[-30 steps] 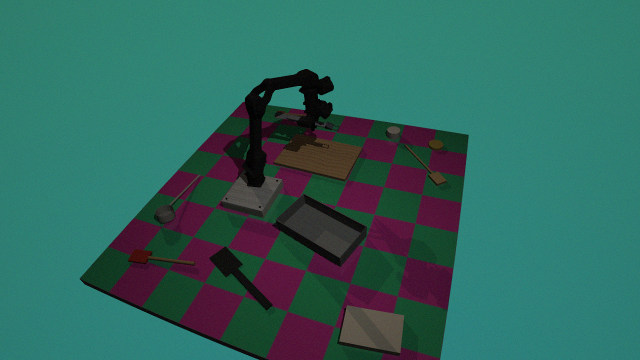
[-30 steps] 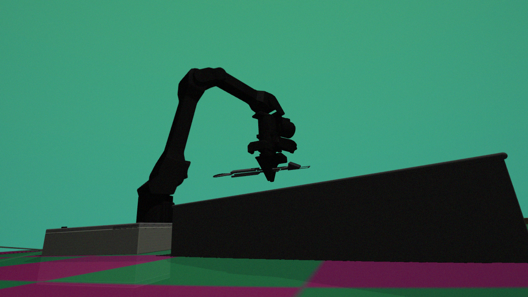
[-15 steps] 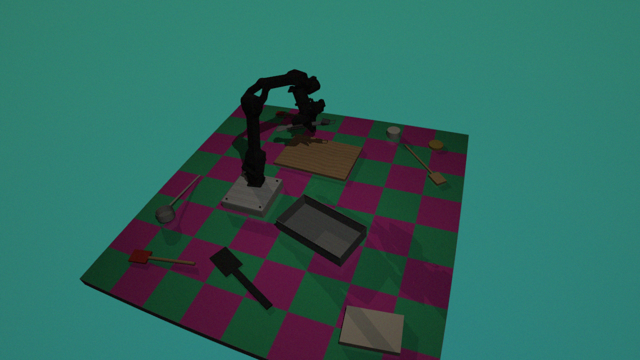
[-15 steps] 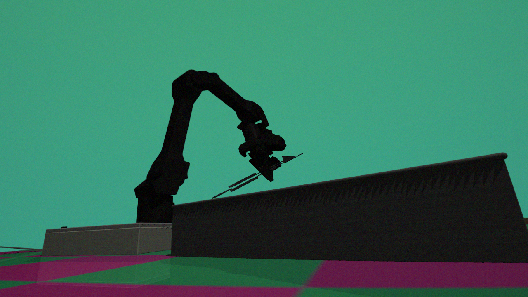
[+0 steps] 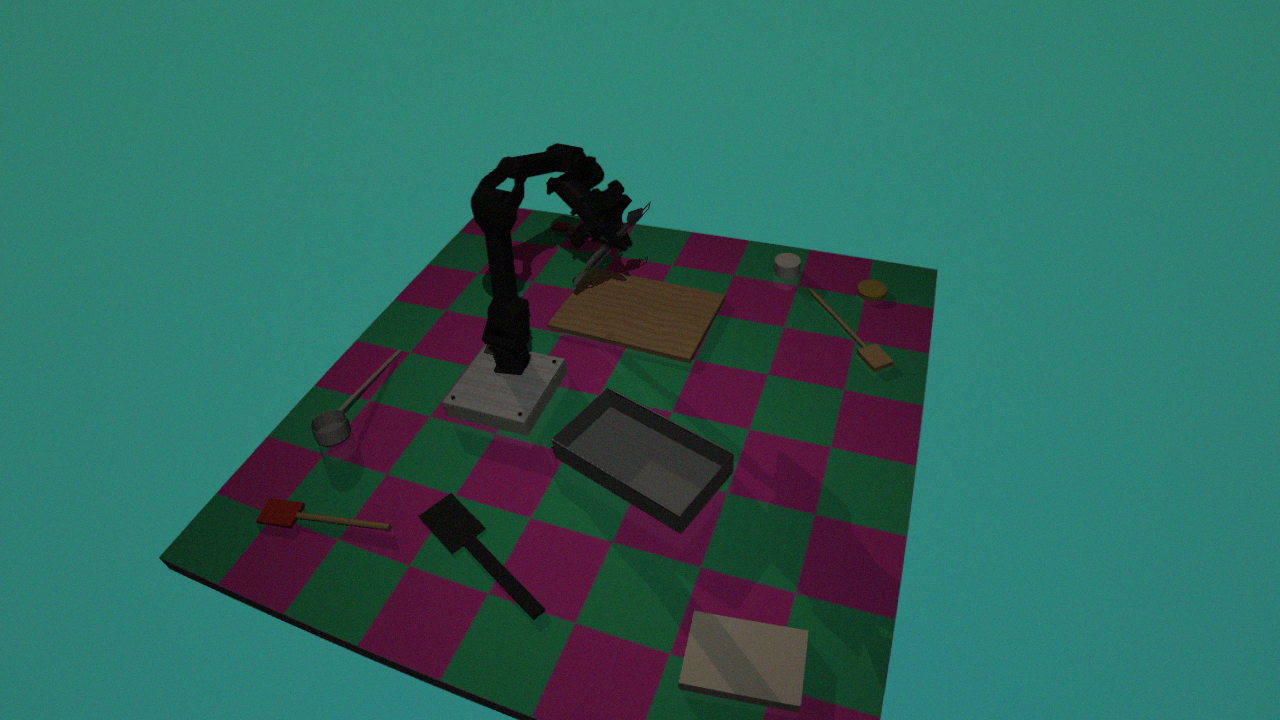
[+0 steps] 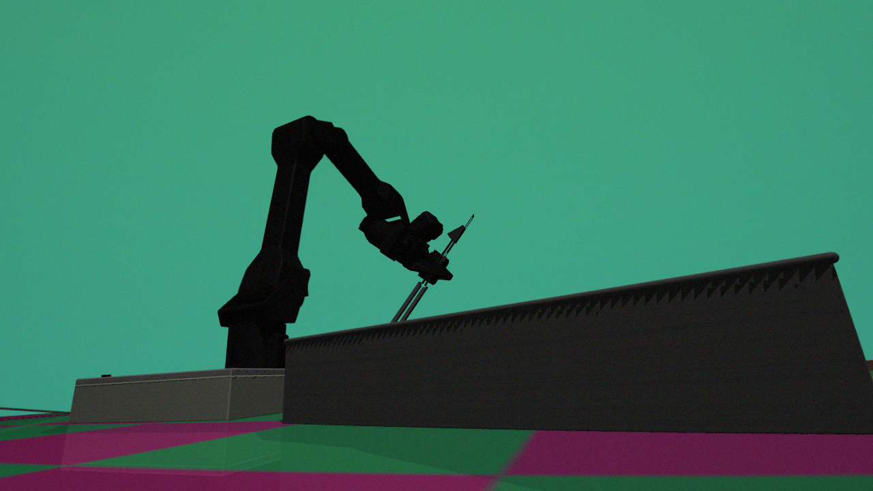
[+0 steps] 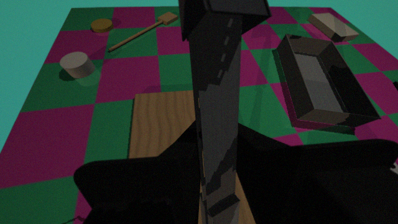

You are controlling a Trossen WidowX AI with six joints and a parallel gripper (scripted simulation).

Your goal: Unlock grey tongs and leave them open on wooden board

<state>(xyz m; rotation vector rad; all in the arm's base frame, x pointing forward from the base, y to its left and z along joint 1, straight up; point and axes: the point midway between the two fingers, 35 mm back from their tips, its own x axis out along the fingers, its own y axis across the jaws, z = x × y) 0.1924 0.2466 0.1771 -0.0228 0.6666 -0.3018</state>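
Right now my gripper tip is 190 mm above the wooden board and 10 mm to the right of it. The rest, counted from my gripper tip: roasting tin: 430 mm to the right, 170 mm below, 110 mm ahead; black spatula: 670 mm to the right, 190 mm below, 140 mm behind; disc: 550 mm ahead, 190 mm below, 170 mm to the left.
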